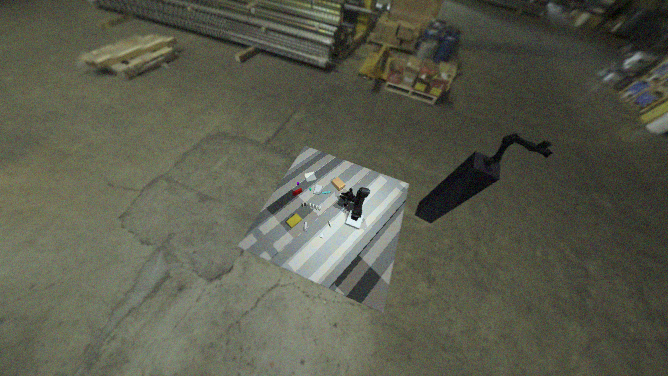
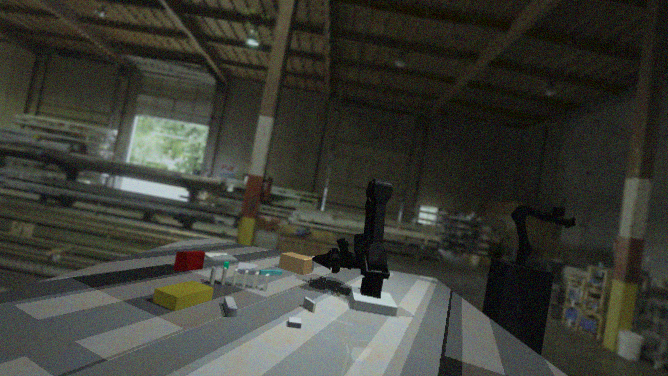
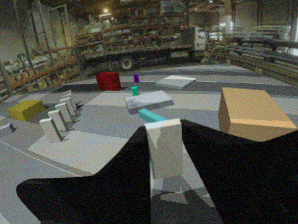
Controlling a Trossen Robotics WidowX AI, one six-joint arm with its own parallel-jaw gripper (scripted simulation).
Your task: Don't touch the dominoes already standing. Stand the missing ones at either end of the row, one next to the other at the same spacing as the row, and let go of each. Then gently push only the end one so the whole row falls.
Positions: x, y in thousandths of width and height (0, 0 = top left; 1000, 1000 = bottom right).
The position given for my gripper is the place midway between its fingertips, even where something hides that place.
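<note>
My gripper (image 2: 468, 688) (image 3: 545, 574), carrying pale grey domino (image 3: 555, 641). Tan box (image 3: 834, 507) too.
</note>
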